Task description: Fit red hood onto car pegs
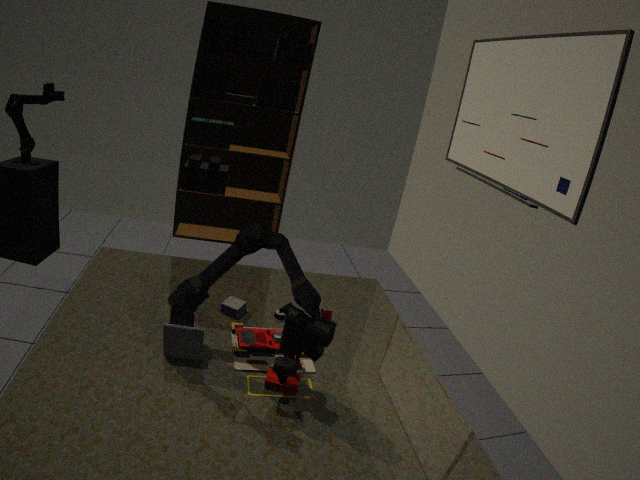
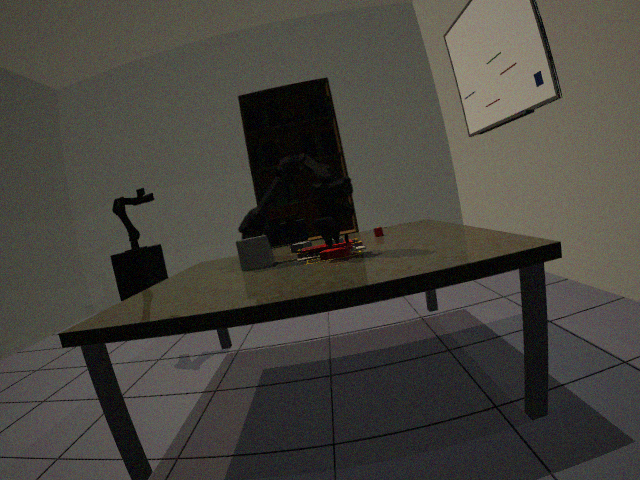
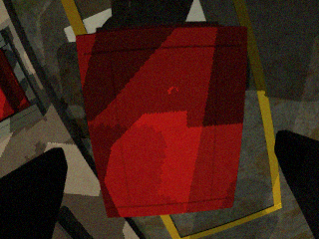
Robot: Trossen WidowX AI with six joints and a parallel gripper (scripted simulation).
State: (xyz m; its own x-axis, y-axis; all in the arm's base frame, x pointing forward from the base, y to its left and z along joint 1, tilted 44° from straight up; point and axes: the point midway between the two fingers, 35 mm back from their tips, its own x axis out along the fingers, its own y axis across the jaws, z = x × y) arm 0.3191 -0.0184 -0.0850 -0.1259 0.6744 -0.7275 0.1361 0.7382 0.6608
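My gripper tip is 20 mm above the red hood.
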